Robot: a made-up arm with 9 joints. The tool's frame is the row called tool.
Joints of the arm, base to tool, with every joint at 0 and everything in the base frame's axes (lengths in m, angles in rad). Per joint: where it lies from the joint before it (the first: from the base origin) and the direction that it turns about. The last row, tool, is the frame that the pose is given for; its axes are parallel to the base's.
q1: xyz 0 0 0.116 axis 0 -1 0
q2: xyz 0.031 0.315 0.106 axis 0 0 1
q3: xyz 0.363 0.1 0.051 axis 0 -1 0
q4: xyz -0.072 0.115 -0.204 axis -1 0 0
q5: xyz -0.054 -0.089 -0.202 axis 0 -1 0
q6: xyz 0.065 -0.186 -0.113 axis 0 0 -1
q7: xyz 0.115 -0.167 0.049 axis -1 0 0
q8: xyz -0.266 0.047 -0.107 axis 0 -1 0
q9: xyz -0.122 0.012 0.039 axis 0 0 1
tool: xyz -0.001 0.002 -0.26
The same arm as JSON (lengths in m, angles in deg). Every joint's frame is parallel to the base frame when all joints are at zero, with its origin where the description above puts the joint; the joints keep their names.
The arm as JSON. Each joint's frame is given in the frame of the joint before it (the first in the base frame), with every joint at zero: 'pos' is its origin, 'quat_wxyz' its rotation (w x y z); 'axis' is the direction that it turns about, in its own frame. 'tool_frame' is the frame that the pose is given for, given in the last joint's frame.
{"length_unit": "m", "angle_unit": "deg", "joints": [
  {"joint": "q1", "pos": [0.0, 0.0, 0.116], "quat_wxyz": [1.0, 0.0, 0.0, 0.0], "axis": [0.0, -1.0, 0.0]},
  {"joint": "q2", "pos": [0.031, 0.315, 0.106], "quat_wxyz": [1.0, 0.0, 0.0, 0.0], "axis": [0.0, 0.0, 1.0]},
  {"joint": "q3", "pos": [0.363, 0.1, 0.051], "quat_wxyz": [1.0, 0.0, 0.0, 0.0], "axis": [0.0, -1.0, 0.0]},
  {"joint": "q4", "pos": [-0.072, 0.115, -0.204], "quat_wxyz": [1.0, 0.0, 0.0, 0.0], "axis": [-1.0, 0.0, 0.0]},
  {"joint": "q5", "pos": [-0.054, -0.089, -0.202], "quat_wxyz": [1.0, 0.0, 0.0, 0.0], "axis": [0.0, -1.0, 0.0]},
  {"joint": "q6", "pos": [0.065, -0.186, -0.113], "quat_wxyz": [1.0, 0.0, 0.0, 0.0], "axis": [0.0, 0.0, -1.0]},
  {"joint": "q7", "pos": [0.115, -0.167, 0.049], "quat_wxyz": [1.0, 0.0, 0.0, 0.0], "axis": [-1.0, 0.0, 0.0]},
  {"joint": "q8", "pos": [-0.266, 0.047, -0.107], "quat_wxyz": [1.0, 0.0, 0.0, 0.0], "axis": [0.0, -1.0, 0.0]},
  {"joint": "q9", "pos": [-0.122, 0.012, 0.039], "quat_wxyz": [1.0, 0.0, 0.0, 0.0], "axis": [0.0, 0.0, 1.0]}
], "tool_frame": {"pos": [-0.001, 0.002, -0.26], "quat_wxyz": [1.0, 0.0, 0.0, 0.0]}}

